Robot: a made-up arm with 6 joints. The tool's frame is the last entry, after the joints.
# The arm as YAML. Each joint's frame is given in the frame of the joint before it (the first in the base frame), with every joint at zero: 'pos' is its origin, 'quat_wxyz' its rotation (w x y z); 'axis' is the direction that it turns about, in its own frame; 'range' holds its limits. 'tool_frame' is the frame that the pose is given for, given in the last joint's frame.
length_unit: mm
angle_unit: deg
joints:
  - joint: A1
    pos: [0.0, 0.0, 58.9]
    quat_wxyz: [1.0, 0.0, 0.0, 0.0]
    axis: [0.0, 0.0, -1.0]
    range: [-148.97, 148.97]
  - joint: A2
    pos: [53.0, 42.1, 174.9]
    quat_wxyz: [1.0, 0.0, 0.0, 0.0]
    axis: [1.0, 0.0, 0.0]
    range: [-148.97, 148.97]
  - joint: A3
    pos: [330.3, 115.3, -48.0]
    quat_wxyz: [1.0, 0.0, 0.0, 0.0]
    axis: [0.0, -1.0, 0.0]
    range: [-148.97, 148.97]
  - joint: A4
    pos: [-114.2, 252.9, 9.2]
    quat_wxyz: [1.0, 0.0, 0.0, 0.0]
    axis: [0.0, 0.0, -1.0]
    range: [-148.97, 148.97]
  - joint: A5
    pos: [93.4, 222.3, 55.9]
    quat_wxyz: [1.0, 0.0, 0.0, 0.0]
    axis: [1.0, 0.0, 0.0]
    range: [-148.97, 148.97]
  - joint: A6
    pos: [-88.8, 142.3, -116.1]
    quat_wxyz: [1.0, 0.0, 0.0, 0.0]
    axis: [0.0, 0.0, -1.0]
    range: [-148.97, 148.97]
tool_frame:
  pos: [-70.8, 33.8, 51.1]
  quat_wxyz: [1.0, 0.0, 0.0, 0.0]
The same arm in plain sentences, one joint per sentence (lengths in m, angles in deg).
The arm has six revolute joints in a row. What follows holds with every joint at zero, and every direction is one of the base frame's. Joint 1 lies 0.0589 m along +z from the base frame's origin and rotates about -z, from -148.97 to 148.97 deg. Joint 2 lies 0.053 m along +x and 0.0421 m along +y and 0.1749 m along +z from joint 1 and rotates about +x, from -148.97 to 148.97 deg. Joint 3 lies 0.3303 m along +x and 0.1153 m along +y and 0.048 m along -z from joint 2 and rotates about -y, from -148.97 to 148.97 deg. Joint 4 lies 0.1142 m along -x and 0.2529 m along +y and 0.0092 m along +z from joint 3 and rotates about -z, from -148.97 to 148.97 deg. Joint 5 lies 0.0934 m along +x and 0.2223 m along +y and 0.0559 m along +z from joint 4 and rotates about +x, from -148.97 to 148.97 deg. Joint 6 lies 0.0888 m along -x and 0.1423 m along +y and 0.1161 m along -z from joint 5 and rotates about -z, from -148.97 to 148.97 deg. The tool frame, which is the frame that the pose is given for, lies 0.0708 m along -x and 0.0338 m along +y and 0.0511 m along +z from joint 6; its axes are parallel to the base frame's.
